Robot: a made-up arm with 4 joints.
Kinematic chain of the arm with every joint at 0, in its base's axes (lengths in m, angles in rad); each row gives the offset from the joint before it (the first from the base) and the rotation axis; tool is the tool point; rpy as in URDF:
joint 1: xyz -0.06 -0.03 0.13 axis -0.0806 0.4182 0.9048
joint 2: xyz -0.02 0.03 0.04 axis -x
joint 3: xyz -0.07 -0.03 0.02 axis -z
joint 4: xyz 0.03 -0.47 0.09 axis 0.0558 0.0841 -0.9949
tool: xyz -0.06 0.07 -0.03 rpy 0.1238 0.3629 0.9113
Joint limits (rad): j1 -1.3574..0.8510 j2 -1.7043..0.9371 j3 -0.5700..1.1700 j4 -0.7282..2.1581
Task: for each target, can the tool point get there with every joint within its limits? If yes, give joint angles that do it. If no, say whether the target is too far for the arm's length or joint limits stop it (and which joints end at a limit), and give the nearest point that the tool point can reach.
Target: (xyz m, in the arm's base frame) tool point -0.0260 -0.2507 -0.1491
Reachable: yes | joints 0.1495 -1.1200 -0.1463 1.0215
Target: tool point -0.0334 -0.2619 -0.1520
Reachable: yes | joints -0.3687 -1.1126 -0.1744 1.3408
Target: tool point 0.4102 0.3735 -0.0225
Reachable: no: joint limits stop it (at a limit: joint 1, joint 3, joint 4) | nearest point 0.3680 -0.0425 0.1812 | short by 0.465 m
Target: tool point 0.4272 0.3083 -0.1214
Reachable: no: joint limits stop it (at a limit: joint 2, joint 3, joint 4) | nearest point 0.1647 0.0049 -0.2065 | short by 0.410 m
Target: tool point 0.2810 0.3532 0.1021
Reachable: no: joint limits stop it (at a limit: joint 1, joint 2, joint 3) | nearest point 0.2829 0.1330 0.3791 | short by 0.354 m
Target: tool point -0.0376 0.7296 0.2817
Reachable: no: too far | nearest point -0.2747 0.5018 0.1196 | short by 0.367 m
